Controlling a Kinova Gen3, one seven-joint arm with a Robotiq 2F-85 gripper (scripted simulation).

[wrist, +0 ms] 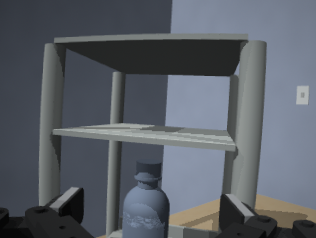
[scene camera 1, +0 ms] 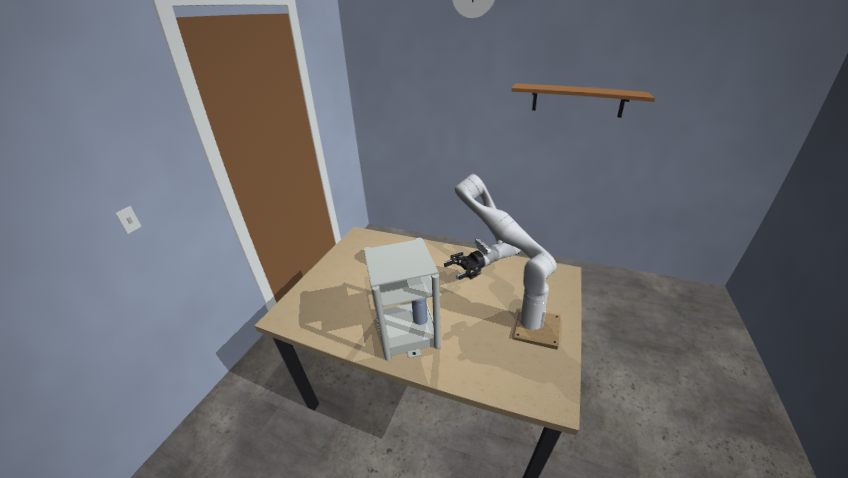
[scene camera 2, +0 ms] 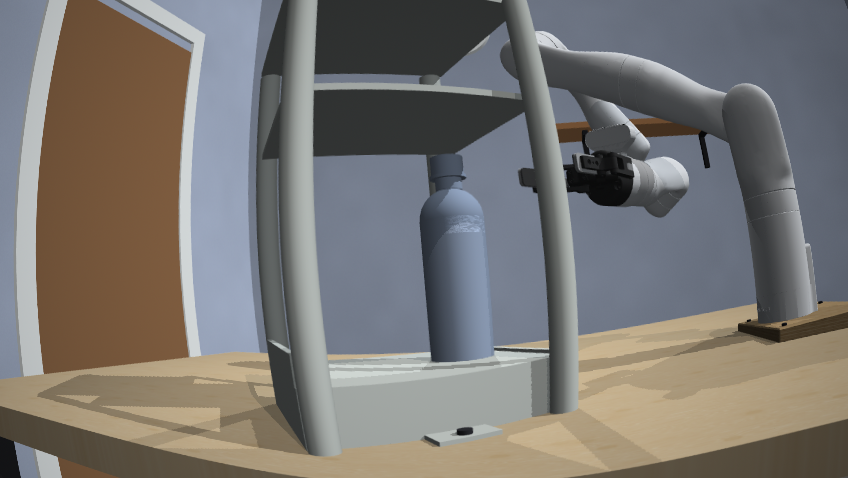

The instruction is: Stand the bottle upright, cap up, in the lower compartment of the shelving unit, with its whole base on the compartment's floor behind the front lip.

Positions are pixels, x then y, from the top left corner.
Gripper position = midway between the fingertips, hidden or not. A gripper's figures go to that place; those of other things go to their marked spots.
Scene:
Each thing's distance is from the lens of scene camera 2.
gripper (scene camera 2: pixel 547 169): 0.66 m
grey-blue bottle (scene camera 2: pixel 454 250): 0.51 m
grey shelving unit (scene camera 2: pixel 374 401): 0.40 m
The marked spots on the grey shelving unit and the grey-blue bottle are 0.17 m apart.

